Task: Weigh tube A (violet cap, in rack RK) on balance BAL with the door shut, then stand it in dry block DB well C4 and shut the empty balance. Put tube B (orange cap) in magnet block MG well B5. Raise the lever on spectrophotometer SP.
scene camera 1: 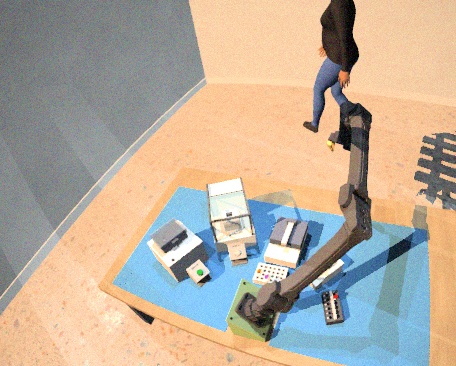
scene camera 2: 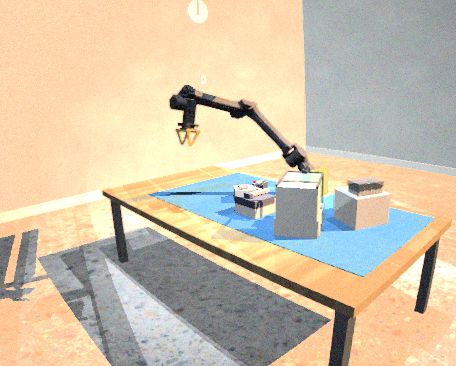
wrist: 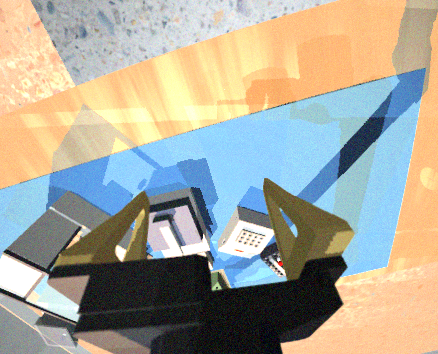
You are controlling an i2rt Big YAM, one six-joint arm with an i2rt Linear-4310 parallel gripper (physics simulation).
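Observation:
My gripper [scene camera 1: 330, 145] [scene camera 2: 187, 136] [wrist: 205, 190] is open and empty, high above the table's far side. Tube A's violet cap [scene camera 1: 266, 276] and tube B's orange cap [scene camera 1: 259, 270] show in the white rack [scene camera 1: 275, 282]. The glass-walled balance [scene camera 1: 230, 232] [scene camera 2: 298, 212] stands behind the rack; its door state is unclear. The white dry block [scene camera 1: 331, 271] [wrist: 248, 237] is partly behind the arm. The dark magnet block [scene camera 1: 332, 306] has a red spot on top. A dark-topped instrument with a white bar [scene camera 1: 287, 237] [wrist: 175, 230] may be the spectrophotometer; its lever state is unclear.
A white box with a dark lid [scene camera 1: 175, 245] [scene camera 2: 361, 207] and a green-button unit [scene camera 1: 199, 272] stand left of the balance in scene camera 1. The arm rises from a green base [scene camera 1: 250, 320] and spans over the dry block. A person [scene camera 1: 337, 40] stands beyond the table.

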